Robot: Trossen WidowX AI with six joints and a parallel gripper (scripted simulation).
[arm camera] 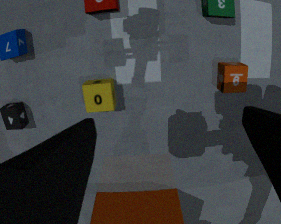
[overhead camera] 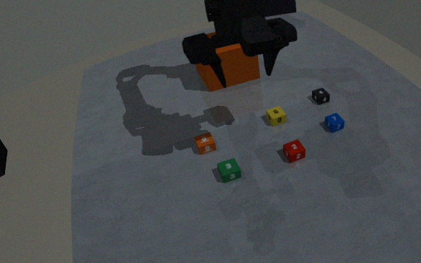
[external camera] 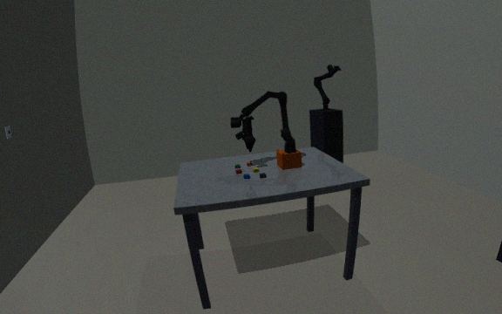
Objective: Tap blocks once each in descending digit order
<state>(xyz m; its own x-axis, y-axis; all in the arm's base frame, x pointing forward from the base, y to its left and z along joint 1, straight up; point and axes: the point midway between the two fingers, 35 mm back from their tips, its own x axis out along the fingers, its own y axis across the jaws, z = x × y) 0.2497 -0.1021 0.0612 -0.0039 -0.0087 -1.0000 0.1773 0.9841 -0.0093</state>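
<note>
Right now the orange block is 30 mm behind my gripper tip, 90 mm to the right of it and 120 mm below it. From my gripper tip the other things lie so: red block: 90 mm ahead, 30 mm to the left, 120 mm below; yellow block: 10 mm behind, 70 mm to the left, 120 mm below; green block: 60 mm ahead, 90 mm to the right, 120 mm below.
</note>
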